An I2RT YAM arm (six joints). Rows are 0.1 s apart.
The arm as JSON. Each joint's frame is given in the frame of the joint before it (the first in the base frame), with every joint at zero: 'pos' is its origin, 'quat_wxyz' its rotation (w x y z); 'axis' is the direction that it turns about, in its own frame. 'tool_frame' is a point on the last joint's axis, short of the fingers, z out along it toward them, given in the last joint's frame.
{
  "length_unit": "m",
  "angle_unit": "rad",
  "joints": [
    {
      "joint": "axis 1",
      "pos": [
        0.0,
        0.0,
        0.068
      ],
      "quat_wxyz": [
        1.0,
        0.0,
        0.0,
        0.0
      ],
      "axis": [
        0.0,
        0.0,
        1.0
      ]
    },
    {
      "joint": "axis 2",
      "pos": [
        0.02,
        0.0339,
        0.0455
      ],
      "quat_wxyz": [
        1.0,
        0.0,
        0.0,
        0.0
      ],
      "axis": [
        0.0,
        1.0,
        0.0
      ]
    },
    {
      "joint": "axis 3",
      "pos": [
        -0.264,
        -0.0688,
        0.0
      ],
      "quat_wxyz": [
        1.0,
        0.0,
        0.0,
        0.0
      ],
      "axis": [
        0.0,
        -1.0,
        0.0
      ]
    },
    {
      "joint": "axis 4",
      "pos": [
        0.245,
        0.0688,
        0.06
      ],
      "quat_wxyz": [
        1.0,
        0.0,
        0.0,
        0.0
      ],
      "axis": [
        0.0,
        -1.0,
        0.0
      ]
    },
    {
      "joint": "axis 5",
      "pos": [
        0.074,
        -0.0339,
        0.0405
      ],
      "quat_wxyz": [
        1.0,
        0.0,
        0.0,
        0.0
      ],
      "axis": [
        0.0,
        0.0,
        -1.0
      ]
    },
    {
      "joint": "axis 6",
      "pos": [
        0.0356,
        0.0,
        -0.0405
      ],
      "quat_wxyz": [
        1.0,
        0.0,
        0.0,
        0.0
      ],
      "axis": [
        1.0,
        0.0,
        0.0
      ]
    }
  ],
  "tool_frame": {
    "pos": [
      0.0,
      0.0,
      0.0
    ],
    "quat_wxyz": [
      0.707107,
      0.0,
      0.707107,
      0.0
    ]
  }
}
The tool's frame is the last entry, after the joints.
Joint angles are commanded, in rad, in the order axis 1, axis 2, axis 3, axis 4, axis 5, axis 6. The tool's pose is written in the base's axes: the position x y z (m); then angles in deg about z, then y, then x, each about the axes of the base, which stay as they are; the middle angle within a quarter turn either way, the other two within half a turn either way. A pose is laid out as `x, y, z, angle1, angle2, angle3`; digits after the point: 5 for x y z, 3 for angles.
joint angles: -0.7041 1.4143 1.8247 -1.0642 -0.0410 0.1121
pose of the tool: 0.20410, -0.17144, 0.46040, -120.274, 39.127, 141.570
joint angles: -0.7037 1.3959 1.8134 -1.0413 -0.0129 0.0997
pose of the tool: 0.20055, -0.16959, 0.46364, -119.163, 38.840, 138.579
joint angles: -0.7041 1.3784 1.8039 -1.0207 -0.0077 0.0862
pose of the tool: 0.19733, -0.16723, 0.46696, -118.691, 39.501, 136.602
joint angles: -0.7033 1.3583 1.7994 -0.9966 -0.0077 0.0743
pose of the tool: 0.19343, -0.16366, 0.47262, -117.822, 40.767, 134.131
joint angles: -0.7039 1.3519 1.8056 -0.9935 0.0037 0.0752
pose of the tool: 0.19096, -0.16229, 0.47618, -116.787, 40.657, 132.648
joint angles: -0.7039 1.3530 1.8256 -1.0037 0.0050 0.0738
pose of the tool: 0.18916, -0.16083, 0.48070, -116.464, 40.849, 132.033
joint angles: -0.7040 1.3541 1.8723 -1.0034 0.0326 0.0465
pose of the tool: 0.18470, -0.15836, 0.49369, -115.325, 40.755, 127.978
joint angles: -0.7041 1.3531 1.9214 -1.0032 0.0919 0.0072
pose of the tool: 0.17810, -0.15555, 0.50758, -113.983, 38.970, 122.658
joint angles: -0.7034 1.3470 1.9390 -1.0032 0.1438 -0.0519
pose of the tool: 0.17315, -0.15354, 0.51376, -115.354, 36.810, 119.610
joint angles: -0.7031 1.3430 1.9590 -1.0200 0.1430 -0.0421
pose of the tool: 0.16922, -0.15008, 0.51827, -114.473, 37.022, 119.165
